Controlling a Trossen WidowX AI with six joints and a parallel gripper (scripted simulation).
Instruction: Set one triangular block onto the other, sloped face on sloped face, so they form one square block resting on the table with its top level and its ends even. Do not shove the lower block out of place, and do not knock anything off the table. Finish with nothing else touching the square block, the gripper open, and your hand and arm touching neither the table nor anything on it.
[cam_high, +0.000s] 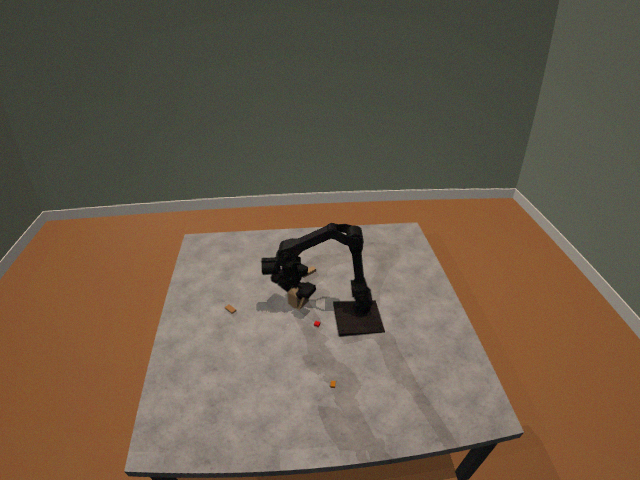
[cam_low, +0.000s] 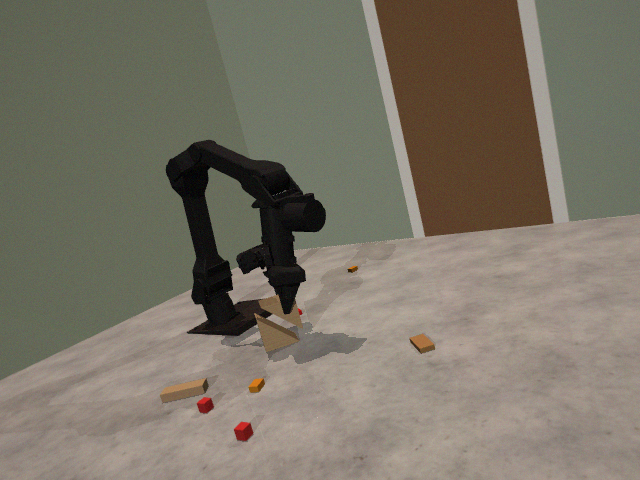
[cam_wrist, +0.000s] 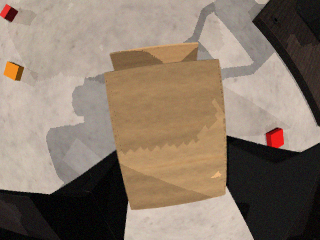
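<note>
Right now the red cube is 6 cm behind my gripper tip, 12 cm to the left of it and 6 cm below it. From my gripper tip the other things lie so: thin tan plank (10 cm behind, 20 cm to the right, 5 cm below).
</note>
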